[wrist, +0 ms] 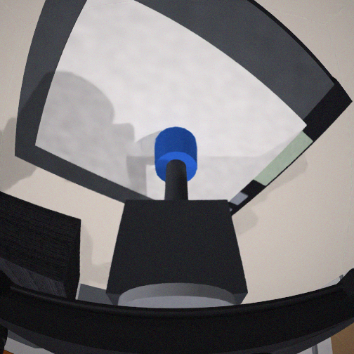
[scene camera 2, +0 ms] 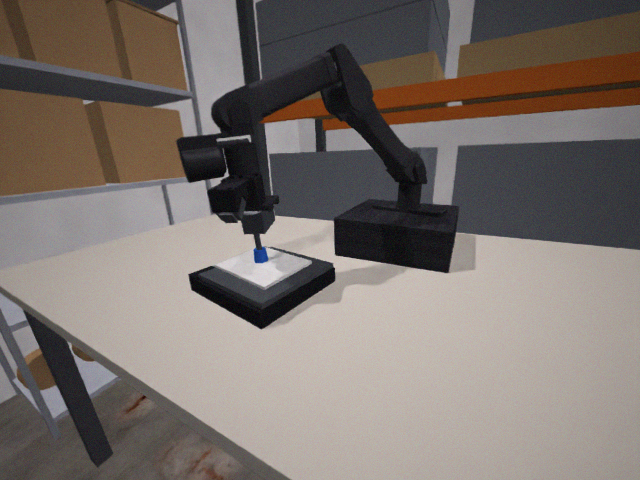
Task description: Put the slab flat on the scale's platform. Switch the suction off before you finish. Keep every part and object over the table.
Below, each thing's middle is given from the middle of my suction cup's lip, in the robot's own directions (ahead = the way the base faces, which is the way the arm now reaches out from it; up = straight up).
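Scene:
Scale (scene camera 2: 259, 307): 40 mm below my suction cup, 10 mm to the left of it and 10 mm ahead of it. With respect to the white slab (scene camera 2: 280, 265), my suction cup is 10 mm above it, 10 mm to the right of it and 10 mm short of it.

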